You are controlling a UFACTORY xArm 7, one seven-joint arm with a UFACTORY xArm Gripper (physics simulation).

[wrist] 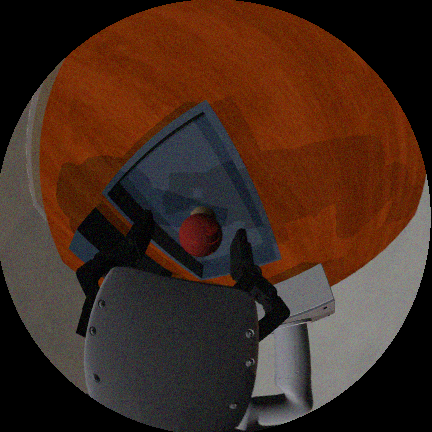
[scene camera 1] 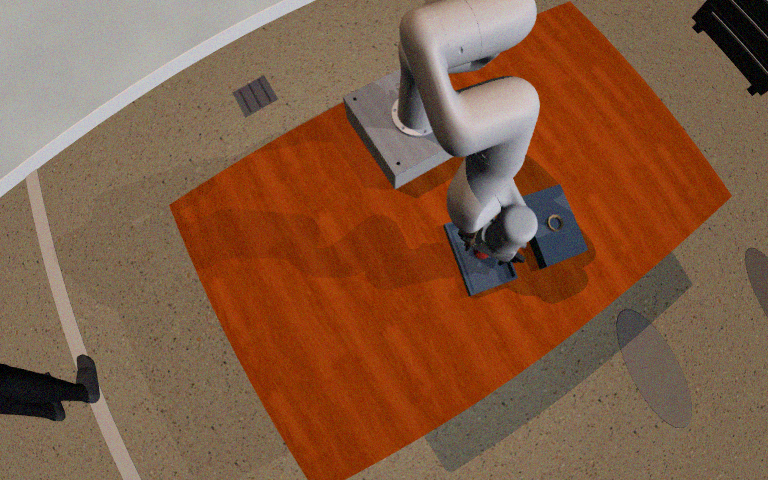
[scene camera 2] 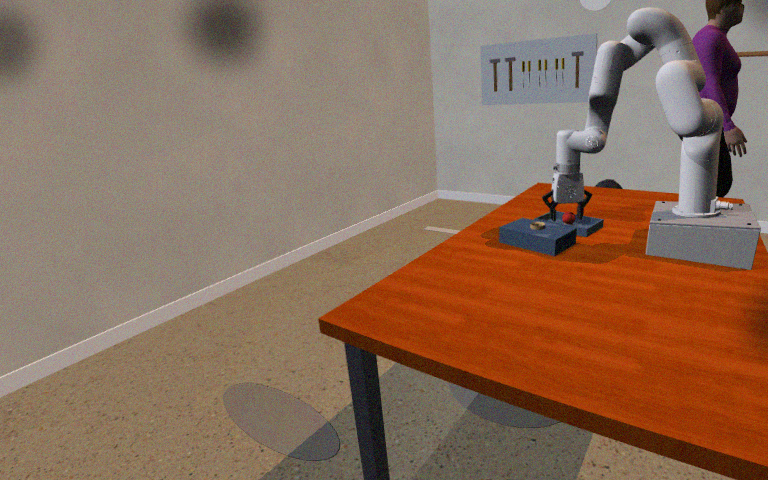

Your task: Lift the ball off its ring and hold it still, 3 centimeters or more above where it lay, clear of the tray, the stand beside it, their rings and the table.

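Where they show: gripper, between the fingertips: (wrist: 192,229) (scene camera 1: 484,252) (scene camera 2: 566,219); arm's base, origin of its link: (wrist: 289,324) (scene camera 1: 415,115) (scene camera 2: 696,212).
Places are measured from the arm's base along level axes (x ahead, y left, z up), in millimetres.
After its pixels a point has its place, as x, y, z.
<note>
A red ball (scene camera 1: 481,255) {386, 13, -57} (scene camera 2: 568,217) {367, 42, -64} (wrist: 200,235) {385, 13, -56} sits in the blue-grey tray (scene camera 1: 481,281) {442, -2, -99} (scene camera 2: 595,226) {279, 30, -83} (wrist: 248,173) {404, -43, -75}. A pale bit of the ring (wrist: 201,210) {386, 16, -91} under it shows at the ball's edge in the wrist view; the rest is hidden. My gripper (scene camera 1: 493,250) {380, 29, -76} (scene camera 2: 566,218) {380, 29, -76} (wrist: 192,229) {380, 29, -76} is open, pointing down over the tray, its dark fingers on either side of the ball with a gap on each side in the wrist view. In scene camera 2 the fingertips reach about the ball's height. In scene camera 1 the arm's wrist partly covers the ball.
The blue-grey stand (scene camera 1: 568,244) {450, 241, -53} (scene camera 2: 523,239) {398, 293, -74} (wrist: 80,246) {459, 209, -53} is beside the tray, with an empty tan ring (scene camera 1: 548,224) {382, 209, -46} (scene camera 2: 537,227) {377, 248, -46} on top. In the wrist view one finger overlaps the stand. The arm's grey base (scene camera 1: 376,133) {13, -113, 0} (scene camera 2: 699,245) {-36, 122, -55} (wrist: 303,294) {125, -54, -50} is on the table (scene camera 1: 351,350) {479, -365, -102} (scene camera 2: 566,316) {129, 593, -103} (wrist: 310,80) {449, -144, -103}.
</note>
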